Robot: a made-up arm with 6 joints. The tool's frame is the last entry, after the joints.
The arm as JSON. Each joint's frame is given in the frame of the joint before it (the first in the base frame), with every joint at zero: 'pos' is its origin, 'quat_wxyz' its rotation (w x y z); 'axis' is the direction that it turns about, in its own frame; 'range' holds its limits. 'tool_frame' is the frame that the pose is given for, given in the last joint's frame.
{
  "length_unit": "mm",
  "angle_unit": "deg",
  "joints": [
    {
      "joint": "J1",
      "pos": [
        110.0,
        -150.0,
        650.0
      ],
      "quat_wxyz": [
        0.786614,
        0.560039,
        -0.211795,
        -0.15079
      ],
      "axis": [
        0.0,
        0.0,
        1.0
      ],
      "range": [
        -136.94,
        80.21
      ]
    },
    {
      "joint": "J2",
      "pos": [
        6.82,
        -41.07,
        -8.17
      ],
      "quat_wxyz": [
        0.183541,
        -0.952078,
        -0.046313,
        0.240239
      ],
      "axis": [
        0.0,
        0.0,
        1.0
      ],
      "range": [
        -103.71,
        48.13
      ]
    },
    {
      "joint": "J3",
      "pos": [
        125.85,
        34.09,
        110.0
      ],
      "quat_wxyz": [
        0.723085,
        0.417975,
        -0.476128,
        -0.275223
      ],
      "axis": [
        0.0,
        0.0,
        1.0
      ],
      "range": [
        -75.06,
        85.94
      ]
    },
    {
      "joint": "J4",
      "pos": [
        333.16,
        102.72,
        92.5
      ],
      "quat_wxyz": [
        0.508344,
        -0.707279,
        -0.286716,
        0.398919
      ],
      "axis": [
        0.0,
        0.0,
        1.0
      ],
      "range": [
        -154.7,
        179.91
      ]
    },
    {
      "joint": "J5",
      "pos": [
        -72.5,
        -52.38,
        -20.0
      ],
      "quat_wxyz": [
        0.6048,
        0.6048,
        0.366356,
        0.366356
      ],
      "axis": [
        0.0,
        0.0,
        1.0
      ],
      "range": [
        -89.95,
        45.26
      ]
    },
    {
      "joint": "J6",
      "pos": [
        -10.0,
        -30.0,
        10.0
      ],
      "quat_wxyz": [
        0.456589,
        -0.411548,
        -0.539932,
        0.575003
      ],
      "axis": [
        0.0,
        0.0,
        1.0
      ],
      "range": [
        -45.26,
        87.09
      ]
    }
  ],
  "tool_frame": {
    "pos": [
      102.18,
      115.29,
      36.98
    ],
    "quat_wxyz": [
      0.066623,
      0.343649,
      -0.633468,
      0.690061
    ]
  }
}
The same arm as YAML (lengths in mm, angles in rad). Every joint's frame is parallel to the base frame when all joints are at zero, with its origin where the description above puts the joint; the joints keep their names.
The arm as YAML. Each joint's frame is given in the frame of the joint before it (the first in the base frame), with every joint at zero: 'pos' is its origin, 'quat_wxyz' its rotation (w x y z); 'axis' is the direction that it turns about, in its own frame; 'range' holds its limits. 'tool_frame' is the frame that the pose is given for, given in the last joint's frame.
length_unit: mm
angle_unit: rad
joints:
  - joint: J1
    pos: [110.0, -150.0, 650.0]
    quat_wxyz: [1.0, 0.0, 0.0, 0.0]
    axis: [-0.502098, -0.817196, 0.282999]
    range: [-2.3901, 1.3999]
  - joint: J2
    pos: [10.0, -10.0, -40.0]
    quat_wxyz: [1.0, 0.0, 0.0, 0.0]
    axis: "+y"
    range: [-1.8101, 0.84]
  - joint: J3
    pos: [130.0, 110.0, -10.0]
    quat_wxyz: [1.0, 0.0, 0.0, 0.0]
    axis: [-0.966396, 0.197199, 0.164899]
    range: [-1.31, 1.4999]
  - joint: J4
    pos: [0.0, 260.0, 250.0]
    quat_wxyz: [1.0, 0.0, 0.0, 0.0]
    axis: "-z"
    range: [-2.7, 3.14]
  - joint: J5
    pos: [-80.0, -40.0, 20.0]
    quat_wxyz: [1.0, 0.0, 0.0, 0.0]
    axis: "+y"
    range: [-1.5699, 0.7899]
  - joint: J6
    pos: [-10.0, 10.0, 30.0]
    quat_wxyz: [1.0, 0.0, 0.0, 0.0]
    axis: [-0.966336, 0.078203, 0.245109]
    range: [-0.7899, 1.52]
tool_frame:
  pos: [-70.0, -110.0, -90.0]
  quat_wxyz: [0.315244, -0.486571, -0.676007, -0.454845]

